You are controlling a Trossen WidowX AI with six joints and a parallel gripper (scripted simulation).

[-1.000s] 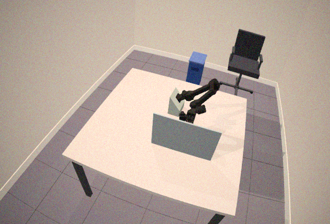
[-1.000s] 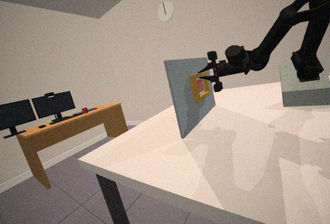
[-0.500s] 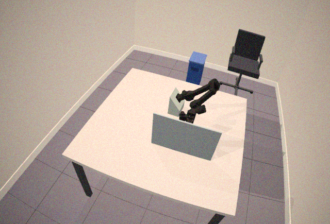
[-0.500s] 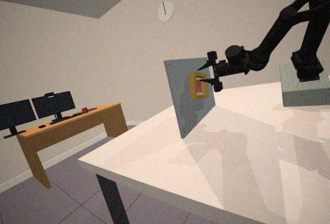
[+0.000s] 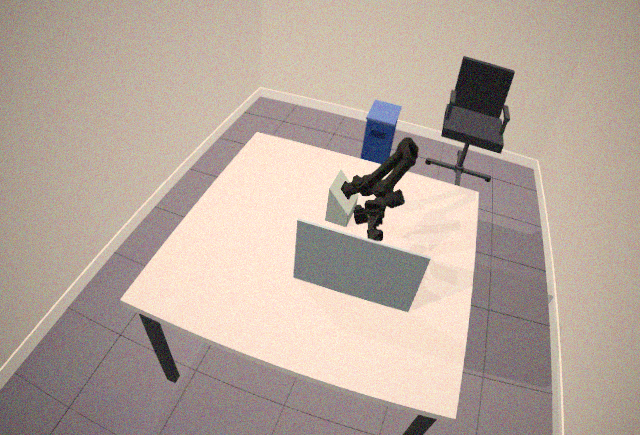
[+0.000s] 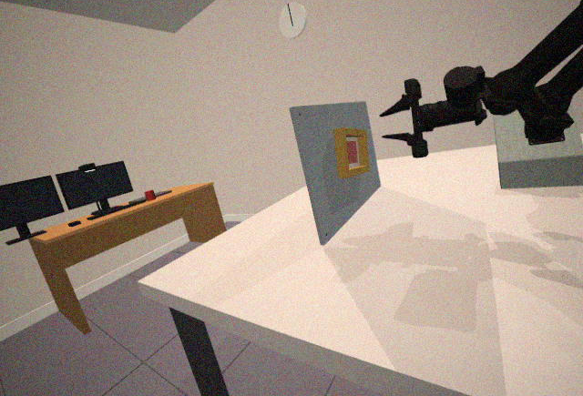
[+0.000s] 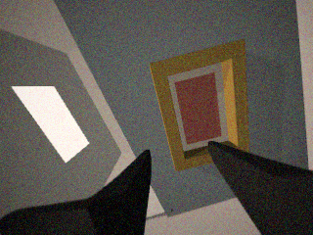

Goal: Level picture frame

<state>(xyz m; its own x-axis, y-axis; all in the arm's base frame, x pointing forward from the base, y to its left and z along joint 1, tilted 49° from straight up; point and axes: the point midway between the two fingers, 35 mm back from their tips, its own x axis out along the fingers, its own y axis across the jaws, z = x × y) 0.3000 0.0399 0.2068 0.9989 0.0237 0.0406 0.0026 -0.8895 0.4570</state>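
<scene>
Now: the picture frame 90 mm ahead of my gripper tip, 50 mm below it and 10 mm to the left of it. Round my gripper tip: grey wall panel: 110 mm ahead, 70 mm below.
</scene>
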